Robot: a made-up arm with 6 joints.
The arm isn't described. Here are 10 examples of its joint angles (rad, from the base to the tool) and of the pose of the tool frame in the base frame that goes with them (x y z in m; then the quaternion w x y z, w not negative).
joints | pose
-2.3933 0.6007 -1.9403 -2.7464 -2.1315 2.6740 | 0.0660 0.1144 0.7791 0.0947 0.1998 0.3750 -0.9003
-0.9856 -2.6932 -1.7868 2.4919 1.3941 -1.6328 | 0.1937 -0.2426 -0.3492 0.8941 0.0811 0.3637 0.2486
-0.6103 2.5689 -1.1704 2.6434 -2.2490 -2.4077 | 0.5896 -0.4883 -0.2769 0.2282 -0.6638 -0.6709 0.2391
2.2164 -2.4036 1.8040 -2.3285 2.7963 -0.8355 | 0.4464 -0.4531 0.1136 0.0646 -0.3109 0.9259 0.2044
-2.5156 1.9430 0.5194 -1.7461 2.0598 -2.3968 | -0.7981 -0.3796 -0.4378 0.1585 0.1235 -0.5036 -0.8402
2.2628 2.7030 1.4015 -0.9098 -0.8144 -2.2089 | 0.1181 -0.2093 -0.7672 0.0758 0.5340 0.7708 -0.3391
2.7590 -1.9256 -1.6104 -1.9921 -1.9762 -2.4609 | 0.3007 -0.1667 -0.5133 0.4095 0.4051 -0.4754 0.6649
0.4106 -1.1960 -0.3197 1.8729 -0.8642 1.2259 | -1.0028 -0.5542 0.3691 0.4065 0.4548 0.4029 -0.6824
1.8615 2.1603 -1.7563 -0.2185 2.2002 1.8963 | -0.2226 0.7660 0.2814 0.0153 -0.1019 -0.9567 -0.2721
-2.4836 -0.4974 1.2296 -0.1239 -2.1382 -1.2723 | -0.0006 0.0024 1.1144 0.2382 0.4178 0.4956 0.7233
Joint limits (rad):
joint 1: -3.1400..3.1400
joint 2: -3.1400..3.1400
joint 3: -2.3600..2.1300
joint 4: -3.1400..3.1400
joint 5: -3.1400..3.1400
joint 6: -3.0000..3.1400
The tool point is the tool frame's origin. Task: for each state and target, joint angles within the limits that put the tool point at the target. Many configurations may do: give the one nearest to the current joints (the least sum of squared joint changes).
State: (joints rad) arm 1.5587 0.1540 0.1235 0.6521 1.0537 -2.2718
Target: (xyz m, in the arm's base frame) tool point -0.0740 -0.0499 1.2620
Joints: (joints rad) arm 1.5917 -0.3492 0.4320 0.6192 1.4725 -2.2000
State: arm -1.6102 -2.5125 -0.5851 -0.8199 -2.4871 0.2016
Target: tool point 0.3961 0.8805 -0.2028
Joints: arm -1.9631 -1.8083 -0.2921 -0.8613 -2.5220 0.2118
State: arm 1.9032 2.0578 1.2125 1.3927 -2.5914 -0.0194
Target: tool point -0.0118 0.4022 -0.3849
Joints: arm 1.7114 1.7515 1.9629 1.4801 -2.6324 -0.0243
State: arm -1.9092 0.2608 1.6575 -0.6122 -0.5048 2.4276
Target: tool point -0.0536 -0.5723 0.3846
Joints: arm -1.7420 0.0824 2.1300 -0.9932 -0.6269 2.3496
